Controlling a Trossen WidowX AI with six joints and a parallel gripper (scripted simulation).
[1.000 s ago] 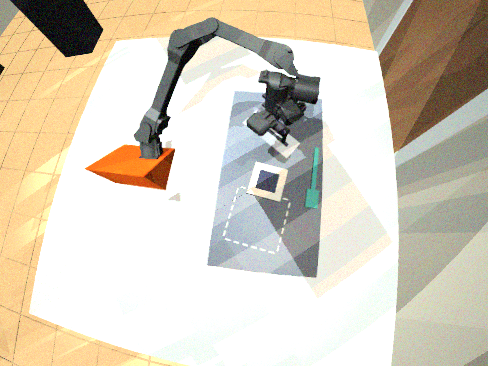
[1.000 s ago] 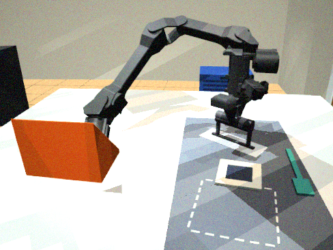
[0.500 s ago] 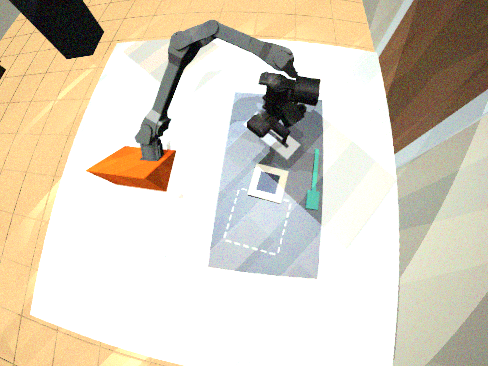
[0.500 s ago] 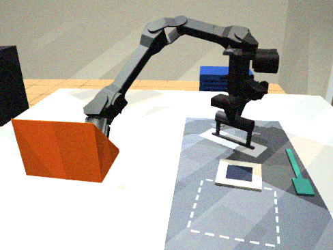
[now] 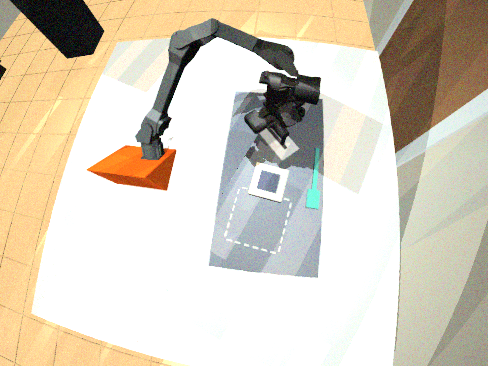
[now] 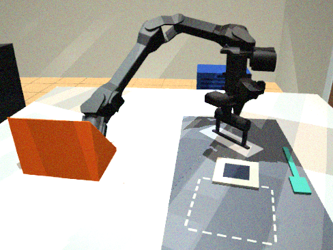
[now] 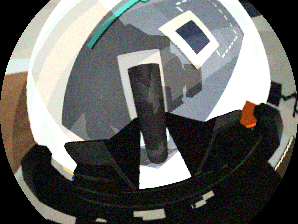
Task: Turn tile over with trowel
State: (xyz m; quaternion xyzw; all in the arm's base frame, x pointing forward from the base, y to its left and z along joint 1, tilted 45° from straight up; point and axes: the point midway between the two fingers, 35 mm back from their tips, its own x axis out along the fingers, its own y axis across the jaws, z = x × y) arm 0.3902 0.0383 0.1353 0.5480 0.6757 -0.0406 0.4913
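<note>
The small trowel lies 30 mm below my gripper tip, 20 mm to the right of it and 10 mm ahead of it. Also, from my gripper tip: tile: 180 mm to the right, 60 mm below, 10 mm behind; then teal flat tool: 180 mm to the right, 140 mm ahead, 60 mm below; then grey mat: 150 mm to the right, 90 mm below.
</note>
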